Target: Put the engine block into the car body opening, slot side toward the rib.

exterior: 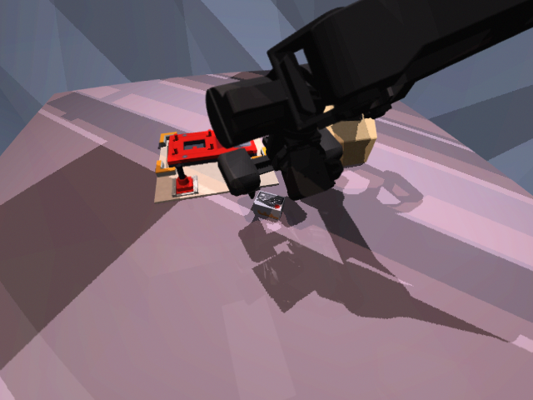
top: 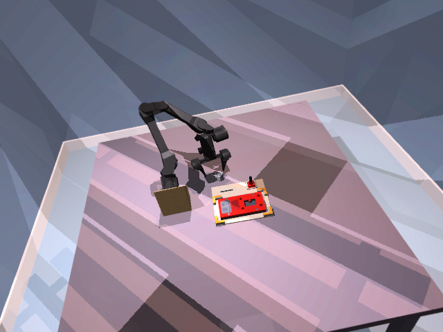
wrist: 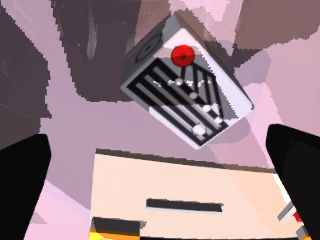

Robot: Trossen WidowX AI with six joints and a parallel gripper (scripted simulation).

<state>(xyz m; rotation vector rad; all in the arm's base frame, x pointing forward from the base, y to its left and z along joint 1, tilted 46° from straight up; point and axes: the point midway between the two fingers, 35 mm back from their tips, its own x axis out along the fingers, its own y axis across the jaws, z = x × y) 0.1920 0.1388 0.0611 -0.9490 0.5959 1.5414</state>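
My gripper tip is 1 cm short of the grey engine block, 1 cm to the right of it and 3 cm above it.
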